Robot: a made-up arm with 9 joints.
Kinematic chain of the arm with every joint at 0, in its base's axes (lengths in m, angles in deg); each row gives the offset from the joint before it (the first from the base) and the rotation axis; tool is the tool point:
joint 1: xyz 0 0 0.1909 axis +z
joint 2: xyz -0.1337 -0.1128 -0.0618 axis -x
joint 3: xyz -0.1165 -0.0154 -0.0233 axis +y
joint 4: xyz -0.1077 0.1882 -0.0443 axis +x
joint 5: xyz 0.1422 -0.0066 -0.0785 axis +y
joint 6: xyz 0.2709 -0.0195 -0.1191 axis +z
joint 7: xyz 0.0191 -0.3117 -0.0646 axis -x
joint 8: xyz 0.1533 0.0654 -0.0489 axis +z
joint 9: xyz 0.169 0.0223 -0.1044 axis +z
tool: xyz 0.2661 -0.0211 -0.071
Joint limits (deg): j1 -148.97..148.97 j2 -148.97..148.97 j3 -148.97..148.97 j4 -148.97..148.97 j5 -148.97..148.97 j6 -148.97..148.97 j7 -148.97..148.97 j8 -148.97..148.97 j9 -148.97..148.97
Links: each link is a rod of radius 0.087 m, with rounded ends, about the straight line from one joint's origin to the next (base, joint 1, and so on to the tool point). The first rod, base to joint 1, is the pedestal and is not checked.
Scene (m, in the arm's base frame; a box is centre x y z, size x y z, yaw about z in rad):
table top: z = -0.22
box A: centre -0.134 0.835 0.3 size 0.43 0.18 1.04 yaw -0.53
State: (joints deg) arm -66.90 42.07 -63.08 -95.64 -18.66 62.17 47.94 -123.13 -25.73
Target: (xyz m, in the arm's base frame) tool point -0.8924 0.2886 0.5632
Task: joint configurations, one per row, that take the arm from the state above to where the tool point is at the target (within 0.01 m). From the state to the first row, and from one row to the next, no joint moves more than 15 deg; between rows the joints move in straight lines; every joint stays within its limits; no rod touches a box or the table.
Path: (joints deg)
1: -56.71 32.03 -70.64 -93.19 -8.61 61.05 47.46 -122.65 -31.15
2: -46.52 21.99 -78.21 -90.74 1.44 59.93 46.97 -122.16 -36.57
3: -39.14 19.64 -91.33 -93.01 6.91 53.77 41.63 -125.36 -31.40
4: -31.75 17.30 -104.46 -95.28 12.37 47.61 36.29 -128.56 -26.23

